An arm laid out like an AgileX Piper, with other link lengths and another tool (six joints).
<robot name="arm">
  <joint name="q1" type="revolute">
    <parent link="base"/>
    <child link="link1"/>
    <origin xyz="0 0 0.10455" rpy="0 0 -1.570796"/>
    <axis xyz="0 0 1"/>
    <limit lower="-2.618" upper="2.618"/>
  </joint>
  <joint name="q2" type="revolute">
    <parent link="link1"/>
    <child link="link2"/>
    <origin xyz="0 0 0" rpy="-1.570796 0 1.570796"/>
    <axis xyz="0 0 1"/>
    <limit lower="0" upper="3.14"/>
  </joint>
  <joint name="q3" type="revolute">
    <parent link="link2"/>
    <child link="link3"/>
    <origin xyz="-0.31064 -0.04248 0" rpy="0 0 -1.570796"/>
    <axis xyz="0 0 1"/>
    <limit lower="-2.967" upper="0"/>
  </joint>
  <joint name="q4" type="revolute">
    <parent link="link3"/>
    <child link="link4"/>
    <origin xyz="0.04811 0.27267 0" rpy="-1.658 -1.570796 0"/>
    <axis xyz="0 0 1"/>
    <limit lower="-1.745" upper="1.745"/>
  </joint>
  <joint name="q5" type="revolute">
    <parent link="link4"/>
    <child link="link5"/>
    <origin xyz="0 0 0" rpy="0 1.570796 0"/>
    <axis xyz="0 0 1"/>
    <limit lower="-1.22" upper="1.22"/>
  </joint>
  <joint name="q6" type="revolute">
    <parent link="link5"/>
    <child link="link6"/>
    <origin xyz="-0.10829 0 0" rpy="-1.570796 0 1.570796"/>
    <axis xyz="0 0 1"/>
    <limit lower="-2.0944" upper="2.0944"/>
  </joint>
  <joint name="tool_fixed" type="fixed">
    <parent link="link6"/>
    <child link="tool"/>
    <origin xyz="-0.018 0.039 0.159" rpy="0.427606 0 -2.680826"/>
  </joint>
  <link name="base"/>
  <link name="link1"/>
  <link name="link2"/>
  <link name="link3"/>
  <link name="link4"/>
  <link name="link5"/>
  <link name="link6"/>
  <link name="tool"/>
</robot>
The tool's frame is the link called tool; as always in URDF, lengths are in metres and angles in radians.
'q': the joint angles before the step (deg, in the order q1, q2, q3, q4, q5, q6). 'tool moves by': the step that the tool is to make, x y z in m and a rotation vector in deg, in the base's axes. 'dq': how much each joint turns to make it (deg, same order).
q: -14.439 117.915 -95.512 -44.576 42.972 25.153
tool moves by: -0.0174 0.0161 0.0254 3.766 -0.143 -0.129
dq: 0.000 -4.818 0.005 7.907 3.723 -6.074
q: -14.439 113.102 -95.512 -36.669 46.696 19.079
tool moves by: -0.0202 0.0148 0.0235 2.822 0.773 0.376
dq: 0.008 -4.461 -0.005 5.896 4.471 -5.261
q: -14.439 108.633 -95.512 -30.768 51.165 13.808
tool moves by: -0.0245 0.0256 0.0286 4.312 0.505 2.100
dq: 0.004 -5.904 -0.005 7.907 5.566 -6.875
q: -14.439 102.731 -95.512 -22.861 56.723 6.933
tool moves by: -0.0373 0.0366 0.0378 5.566 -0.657 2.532
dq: 0.003 -8.195 0.352 8.478 7.386 -5.726
